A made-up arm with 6 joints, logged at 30 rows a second.
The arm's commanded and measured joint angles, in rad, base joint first. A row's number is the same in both.
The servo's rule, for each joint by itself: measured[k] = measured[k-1] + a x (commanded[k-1-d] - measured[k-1]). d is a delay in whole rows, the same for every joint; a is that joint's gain. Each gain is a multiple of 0.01, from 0.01 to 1. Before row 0 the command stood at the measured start. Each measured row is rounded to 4 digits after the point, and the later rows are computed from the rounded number. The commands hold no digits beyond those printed.
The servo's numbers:
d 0
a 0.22 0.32 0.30 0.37 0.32 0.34
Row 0, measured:
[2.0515 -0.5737 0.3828 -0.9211 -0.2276 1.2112]
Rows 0 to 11, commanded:
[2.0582 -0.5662 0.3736 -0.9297 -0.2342 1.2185]
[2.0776 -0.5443 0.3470 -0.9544 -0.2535 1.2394]
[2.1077 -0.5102 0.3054 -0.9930 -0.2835 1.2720]
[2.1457 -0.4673 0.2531 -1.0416 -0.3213 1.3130]
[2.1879 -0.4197 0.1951 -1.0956 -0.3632 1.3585]
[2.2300 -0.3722 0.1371 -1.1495 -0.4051 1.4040]
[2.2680 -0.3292 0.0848 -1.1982 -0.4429 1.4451]
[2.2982 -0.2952 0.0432 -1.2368 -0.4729 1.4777]
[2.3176 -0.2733 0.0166 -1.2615 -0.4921 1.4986]
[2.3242 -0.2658 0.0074 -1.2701 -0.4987 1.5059]
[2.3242 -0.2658 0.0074 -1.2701 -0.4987 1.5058]
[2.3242 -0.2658 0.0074 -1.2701 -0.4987 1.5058]
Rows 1 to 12, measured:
[2.0530 -0.5713 0.3800 -0.9243 -0.2297 1.2137]
[2.0584 -0.5627 0.3701 -0.9354 -0.2373 1.2224]
[2.0692 -0.5459 0.3507 -0.9567 -0.2521 1.2393]
[2.0860 -0.5207 0.3214 -0.9881 -0.2742 1.2644]
[2.1084 -0.4884 0.2835 -1.0279 -0.3027 1.2964]
[2.1352 -0.4512 0.2396 -1.0729 -0.3355 1.3330]
[2.1644 -0.4122 0.1932 -1.1193 -0.3699 1.3711]
[2.1938 -0.3748 0.1482 -1.1628 -0.4029 1.4073]
[2.2210 -0.3423 0.1087 -1.1993 -0.4314 1.4383]
[2.2437 -0.3178 0.0783 -1.2255 -0.4529 1.4613]
[2.2614 -0.3012 0.0570 -1.2420 -0.4676 1.4764]
[2.2752 -0.2899 0.0421 -1.2524 -0.4776 1.4864]

